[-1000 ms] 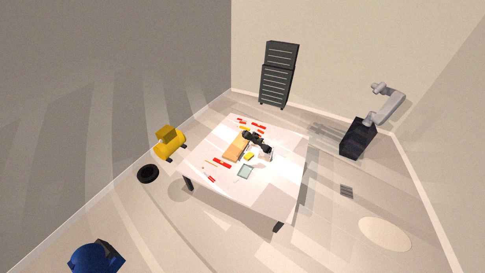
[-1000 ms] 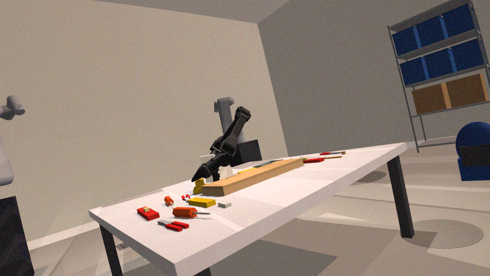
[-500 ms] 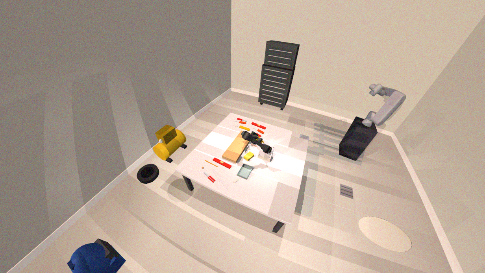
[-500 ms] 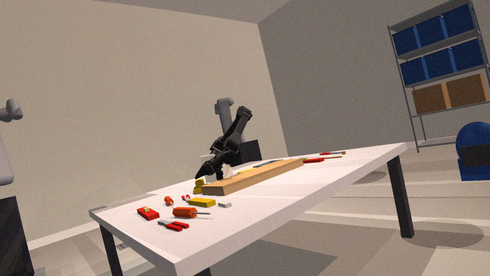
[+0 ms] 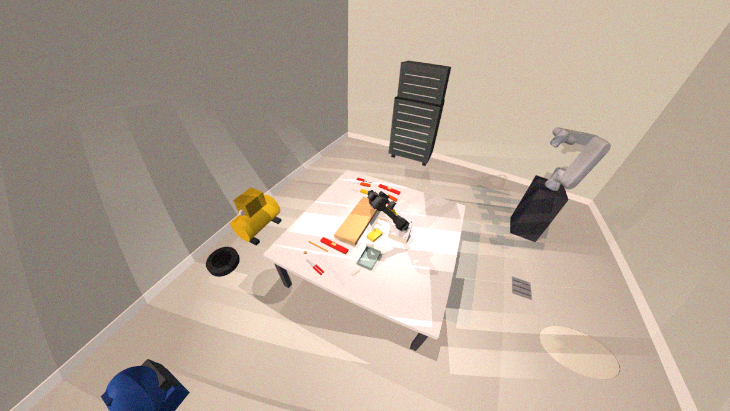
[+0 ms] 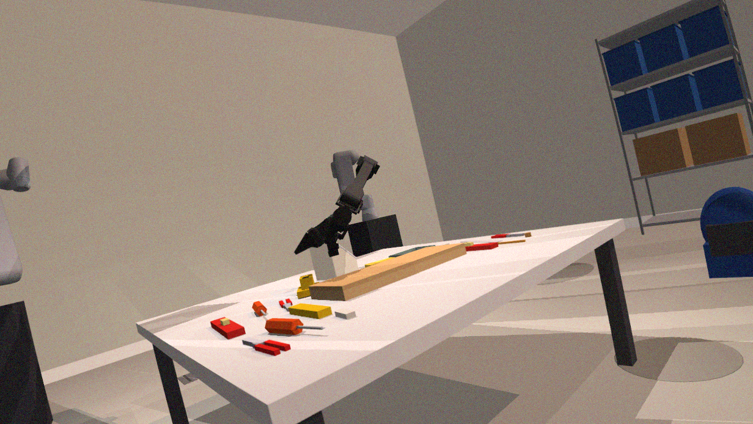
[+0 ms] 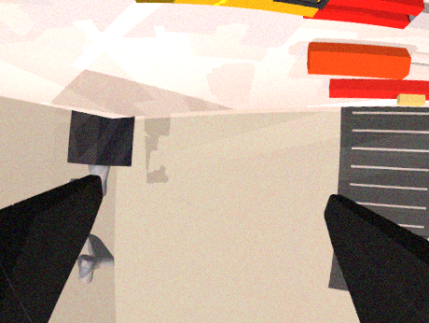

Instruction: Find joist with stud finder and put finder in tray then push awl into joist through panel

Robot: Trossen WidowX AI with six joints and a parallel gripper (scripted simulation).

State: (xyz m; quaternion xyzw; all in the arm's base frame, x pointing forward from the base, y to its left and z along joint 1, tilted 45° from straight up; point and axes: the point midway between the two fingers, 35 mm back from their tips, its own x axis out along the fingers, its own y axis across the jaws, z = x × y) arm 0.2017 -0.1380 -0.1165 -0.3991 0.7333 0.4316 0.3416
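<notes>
The yellow stud finder is 90 mm below my gripper tip, 20 mm ahead of it and 10 mm to the left of it. Round my gripper tip: yellow block 320 mm to the left, 120 mm below; thin orange tool 630 mm to the left, 320 mm ahead, 140 mm below; shallow grey tray 530 mm to the left, 120 mm below, 60 mm behind.
</notes>
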